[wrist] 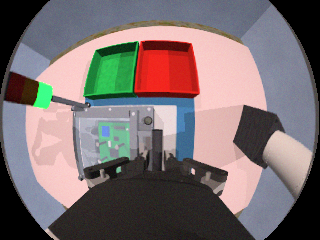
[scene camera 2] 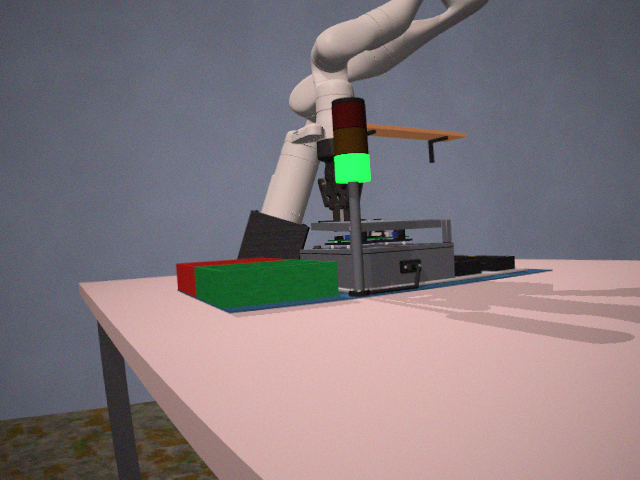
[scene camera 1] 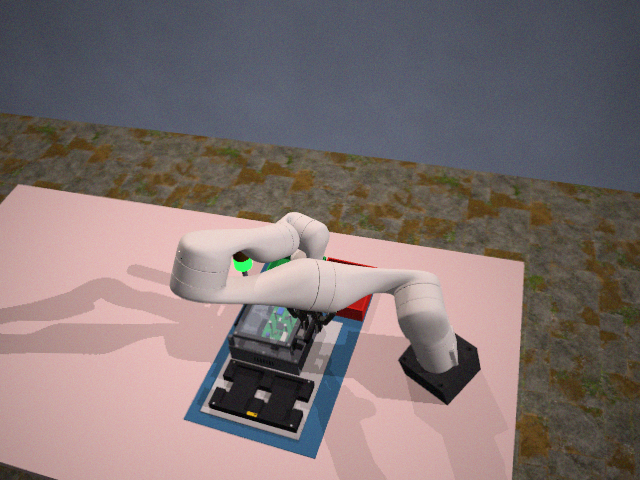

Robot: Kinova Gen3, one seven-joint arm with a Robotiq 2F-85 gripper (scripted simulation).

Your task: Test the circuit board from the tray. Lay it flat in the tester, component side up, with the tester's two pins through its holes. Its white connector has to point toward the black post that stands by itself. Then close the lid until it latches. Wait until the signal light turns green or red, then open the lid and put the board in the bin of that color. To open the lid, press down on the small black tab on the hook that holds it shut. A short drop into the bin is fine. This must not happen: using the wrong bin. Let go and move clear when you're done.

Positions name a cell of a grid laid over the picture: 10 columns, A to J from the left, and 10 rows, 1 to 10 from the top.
Labels:
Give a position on a green bin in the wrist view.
At D3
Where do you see a red bin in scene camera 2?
At C6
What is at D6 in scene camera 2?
A green bin.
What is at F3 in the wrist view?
A red bin.

